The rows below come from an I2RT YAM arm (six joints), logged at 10 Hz.
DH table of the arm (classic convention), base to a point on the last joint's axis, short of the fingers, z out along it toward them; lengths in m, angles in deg. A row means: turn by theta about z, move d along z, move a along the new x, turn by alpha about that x. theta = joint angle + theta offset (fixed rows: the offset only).
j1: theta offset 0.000, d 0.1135, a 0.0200, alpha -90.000
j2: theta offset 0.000, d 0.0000, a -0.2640, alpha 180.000
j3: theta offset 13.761, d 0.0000, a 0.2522, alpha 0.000
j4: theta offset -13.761, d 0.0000, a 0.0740, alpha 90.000
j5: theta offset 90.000, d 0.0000, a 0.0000, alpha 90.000
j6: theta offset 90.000, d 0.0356, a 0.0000, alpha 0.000
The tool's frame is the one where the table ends.
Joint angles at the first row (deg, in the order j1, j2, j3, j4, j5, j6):
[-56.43, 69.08, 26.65, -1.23, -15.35, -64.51]
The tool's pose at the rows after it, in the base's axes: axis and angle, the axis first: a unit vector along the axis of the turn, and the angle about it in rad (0 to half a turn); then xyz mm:
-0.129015, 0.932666, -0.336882, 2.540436, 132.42, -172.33, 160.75
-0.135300, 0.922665, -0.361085, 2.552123, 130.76, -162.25, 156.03
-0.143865, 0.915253, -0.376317, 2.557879, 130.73, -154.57, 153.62
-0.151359, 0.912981, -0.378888, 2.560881, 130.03, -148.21, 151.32
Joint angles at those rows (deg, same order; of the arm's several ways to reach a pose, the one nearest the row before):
[-54.35, 66.38, 22.65, 4.64, -11.63, -64.56]
[-52.64, 64.04, 19.42, 7.78, -8.88, -64.88]
[-51.00, 62.32, 17.43, 9.51, -6.98, -65.26]
[-49.85, 60.86, 16.13, 9.57, -6.16, -65.48]

